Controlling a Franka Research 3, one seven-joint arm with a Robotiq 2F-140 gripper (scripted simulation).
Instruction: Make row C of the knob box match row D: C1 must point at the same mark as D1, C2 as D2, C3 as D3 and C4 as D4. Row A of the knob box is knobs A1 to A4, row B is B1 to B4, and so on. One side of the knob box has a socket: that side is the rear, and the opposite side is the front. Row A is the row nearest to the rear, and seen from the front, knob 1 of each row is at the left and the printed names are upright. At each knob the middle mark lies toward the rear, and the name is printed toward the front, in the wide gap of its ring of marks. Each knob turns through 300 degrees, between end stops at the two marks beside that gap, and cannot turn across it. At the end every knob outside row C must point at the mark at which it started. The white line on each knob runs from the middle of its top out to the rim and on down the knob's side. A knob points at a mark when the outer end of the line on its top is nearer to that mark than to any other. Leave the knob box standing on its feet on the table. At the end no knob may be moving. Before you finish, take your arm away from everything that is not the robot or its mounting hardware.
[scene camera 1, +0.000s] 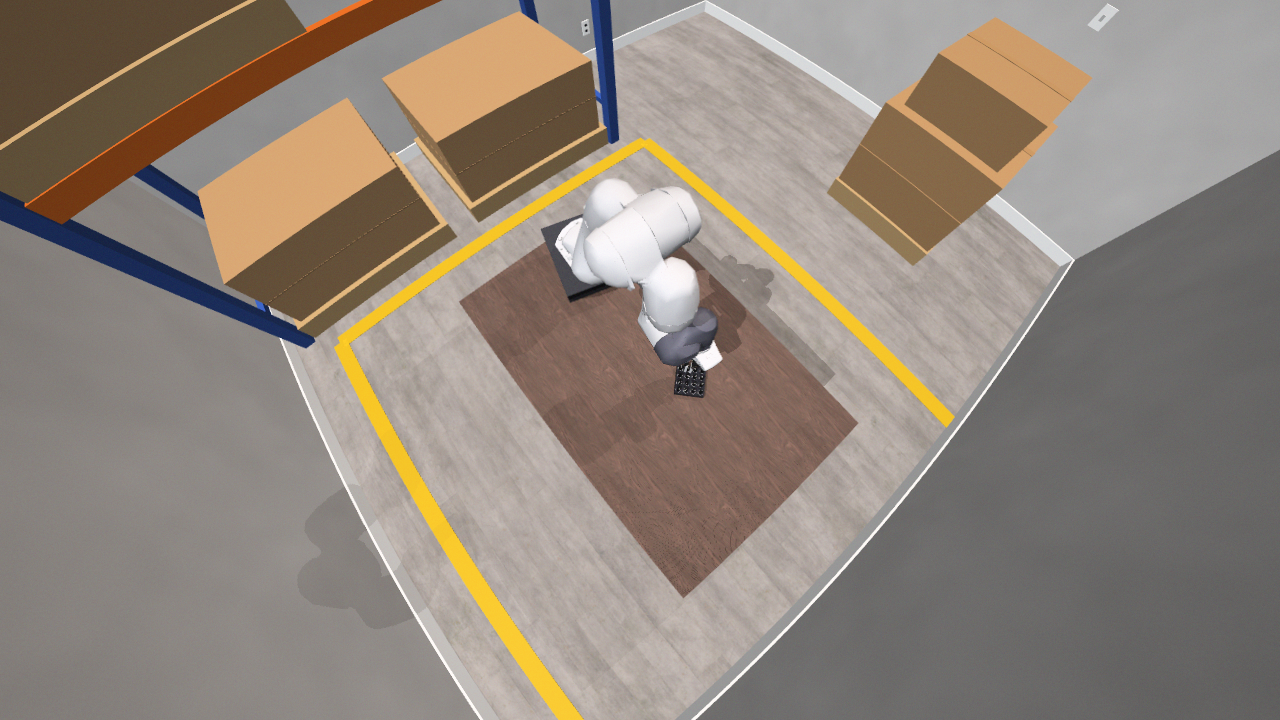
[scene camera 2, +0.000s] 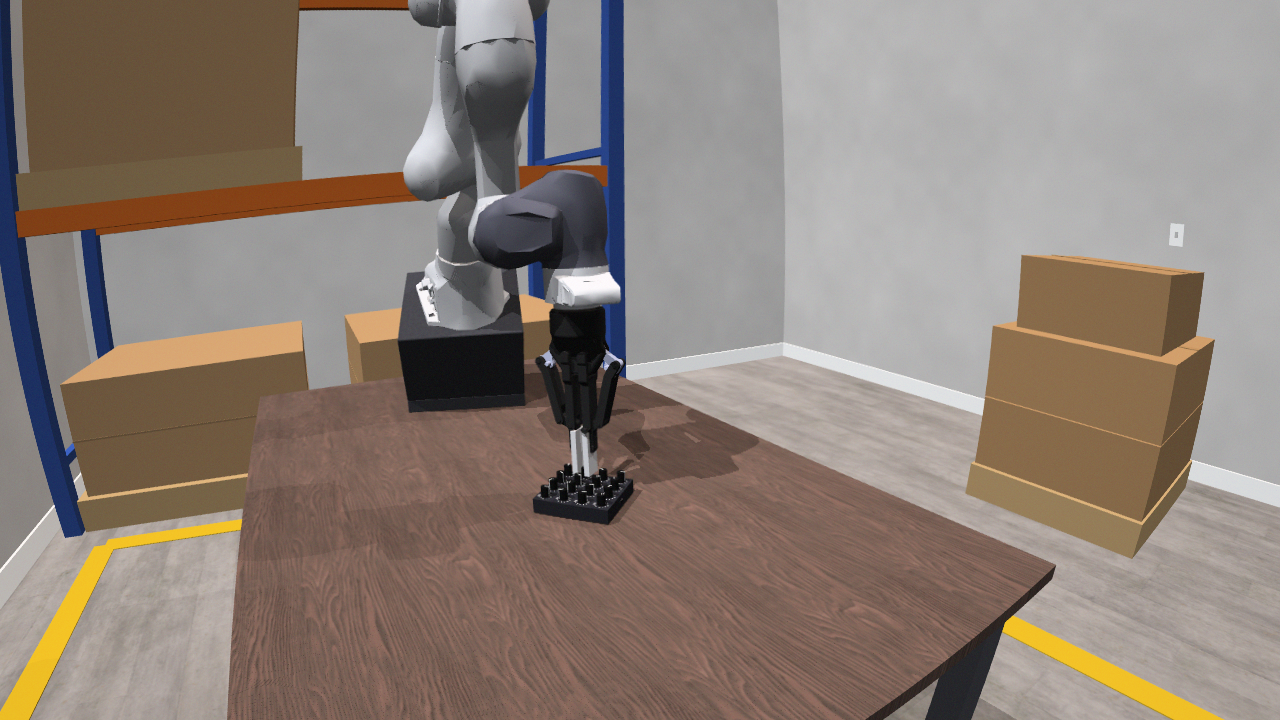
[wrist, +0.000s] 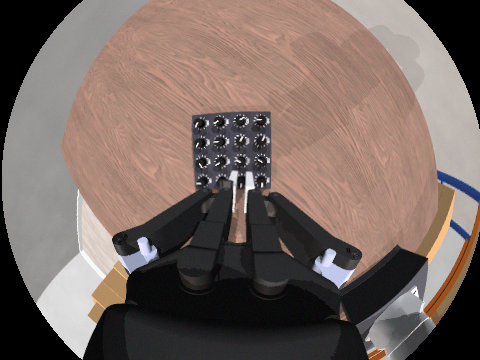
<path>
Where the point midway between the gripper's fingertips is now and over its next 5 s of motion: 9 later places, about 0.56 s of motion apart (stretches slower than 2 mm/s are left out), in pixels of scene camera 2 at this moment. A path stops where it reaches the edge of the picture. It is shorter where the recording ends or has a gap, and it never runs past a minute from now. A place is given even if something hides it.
The gripper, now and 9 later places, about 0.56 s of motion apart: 585, 472; 584, 473; 584, 468; 585, 454; 584, 448; 570, 453; 562, 455; 560, 455; 558, 463; 559, 475
</path>
